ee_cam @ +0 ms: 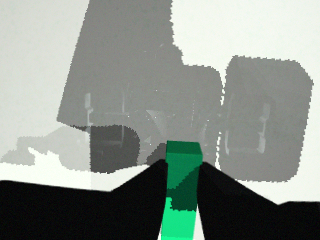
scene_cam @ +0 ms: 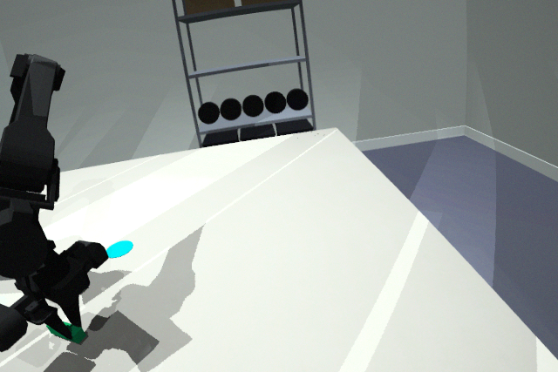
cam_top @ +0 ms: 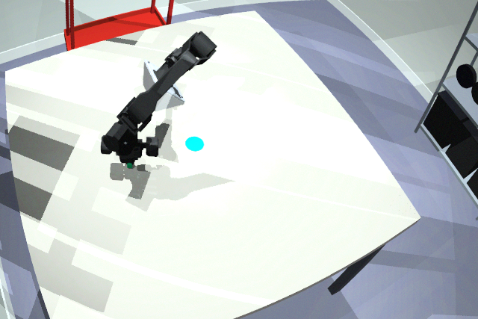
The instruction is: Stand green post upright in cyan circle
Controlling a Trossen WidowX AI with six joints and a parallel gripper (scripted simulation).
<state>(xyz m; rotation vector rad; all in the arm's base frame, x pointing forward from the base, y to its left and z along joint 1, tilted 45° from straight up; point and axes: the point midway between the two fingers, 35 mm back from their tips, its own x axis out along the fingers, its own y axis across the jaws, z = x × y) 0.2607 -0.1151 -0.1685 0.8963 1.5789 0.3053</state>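
Right now my gripper tip is 240 mm to the right of the cyan circle, 20 mm past it and 20 mm above it. Round my gripper tip: green post: 20 mm behind, 10 mm to the left.
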